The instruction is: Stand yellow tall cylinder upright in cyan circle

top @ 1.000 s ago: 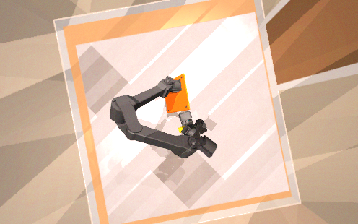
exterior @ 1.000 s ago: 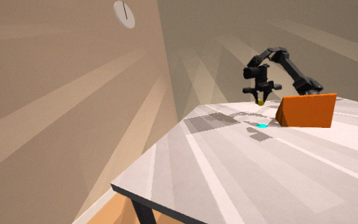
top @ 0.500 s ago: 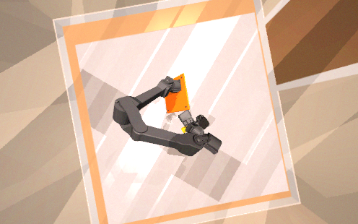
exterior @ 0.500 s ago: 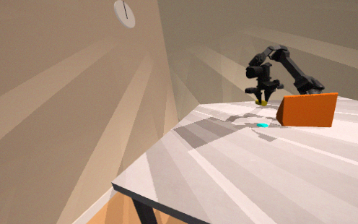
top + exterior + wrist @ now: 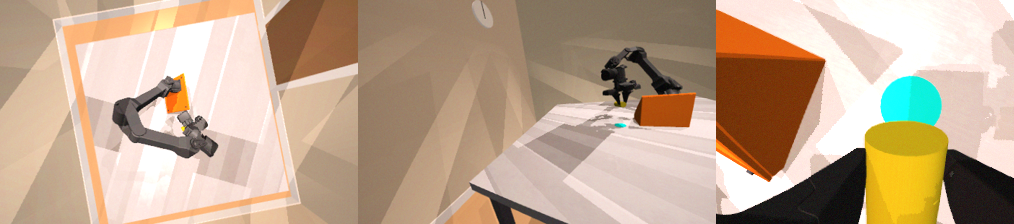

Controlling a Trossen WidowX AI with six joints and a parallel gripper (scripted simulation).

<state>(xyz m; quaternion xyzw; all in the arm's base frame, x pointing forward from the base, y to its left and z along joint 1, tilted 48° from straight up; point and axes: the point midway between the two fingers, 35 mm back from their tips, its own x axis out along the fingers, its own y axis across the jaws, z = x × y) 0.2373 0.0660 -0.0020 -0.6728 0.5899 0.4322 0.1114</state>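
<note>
Now: the cyan circle 14 cm below my gripper tip and 1 cm ahead of it. Round my gripper tip: yellow tall cylinder 2 cm to the right, 1 cm ahead.
</note>
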